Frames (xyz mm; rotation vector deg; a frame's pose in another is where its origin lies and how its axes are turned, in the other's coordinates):
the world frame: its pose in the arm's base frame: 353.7 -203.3 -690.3 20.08 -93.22 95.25
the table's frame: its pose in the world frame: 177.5 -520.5 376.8 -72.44 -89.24 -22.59
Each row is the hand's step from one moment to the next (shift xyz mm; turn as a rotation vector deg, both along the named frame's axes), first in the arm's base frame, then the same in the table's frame.
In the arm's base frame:
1: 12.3 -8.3 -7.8 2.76 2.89 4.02
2: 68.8 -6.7 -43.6 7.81 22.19 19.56
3: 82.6 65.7 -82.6 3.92 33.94 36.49
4: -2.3 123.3 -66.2 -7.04 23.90 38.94
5: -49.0 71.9 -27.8 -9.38 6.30 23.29
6: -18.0 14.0 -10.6 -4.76 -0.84 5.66
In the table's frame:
1: -1.1 -16.2 4.3 -4.66 0.81 -3.13
2: -34.2 -65.1 35.7 -24.62 13.21 -12.47
3: -87.9 -38.4 93.6 -33.38 27.66 -24.89
4: -73.9 64.4 99.9 -19.24 29.85 -29.60
5: -12.6 75.0 50.7 -2.31 16.52 -19.79
6: 4.2 19.5 15.3 2.81 4.31 -5.38

